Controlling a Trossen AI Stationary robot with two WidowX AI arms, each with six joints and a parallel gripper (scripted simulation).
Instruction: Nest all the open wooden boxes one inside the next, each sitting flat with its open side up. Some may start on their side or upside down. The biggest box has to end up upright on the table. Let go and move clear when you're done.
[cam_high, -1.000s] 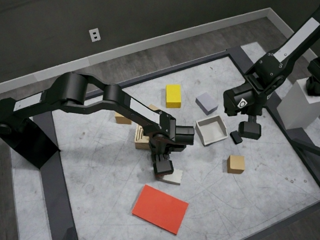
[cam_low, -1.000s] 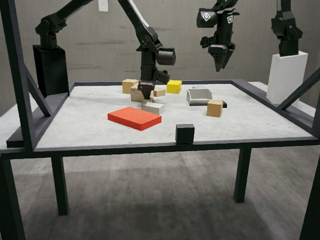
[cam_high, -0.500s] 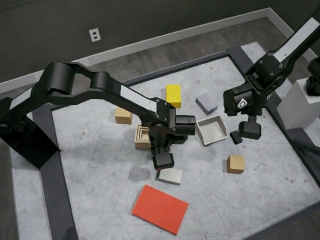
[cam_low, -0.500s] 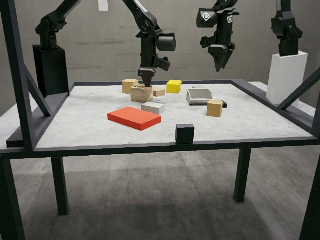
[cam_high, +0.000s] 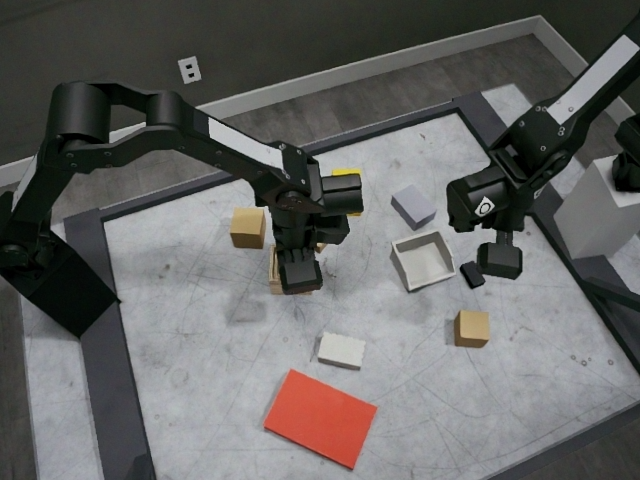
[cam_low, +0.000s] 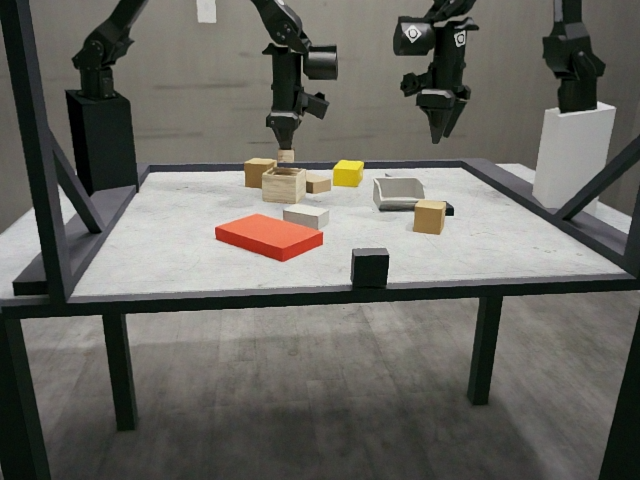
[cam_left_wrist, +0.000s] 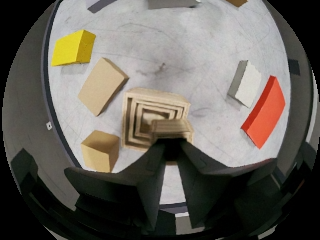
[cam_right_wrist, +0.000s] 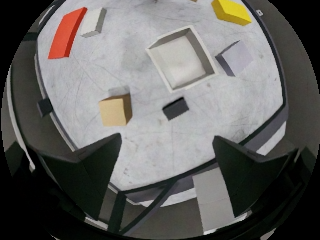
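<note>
The white tray is 5 cm ahead of my right hand, 7 cm to the left of it and 16 cm below it. From my right hand the other things lie so: black block: 2 cm ahead, 2 cm to the right, 18 cm below; grey block: 18 cm ahead, 6 cm to the left, 17 cm below; white block: 10 cm behind, 25 cm to the left, 17 cm below.
My left gripper is now 110 mm short of the tan block, 40 mm to the left of it and 120 mm above it. Also, from my left hand: red slab: 250 mm behind, 10 mm to the right, 120 mm below; then white block: 140 mm behind, 60 mm to the right, 120 mm below; then white tray: 240 mm to the right, 110 mm below.
</note>
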